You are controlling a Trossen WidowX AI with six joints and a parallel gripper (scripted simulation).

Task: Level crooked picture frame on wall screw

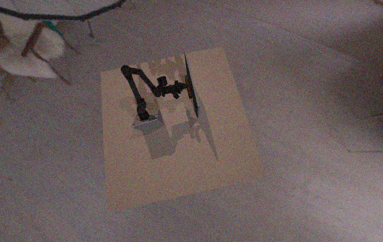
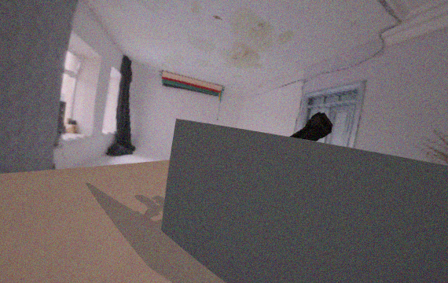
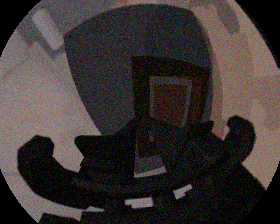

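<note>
The picture frame lies 1 cm ahead of my gripper tip, 1 cm to the left of it and 5 cm below it. From my gripper tip the other things lie so: wall panel 2 cm ahead, 1 cm to the left, 6 cm below.
</note>
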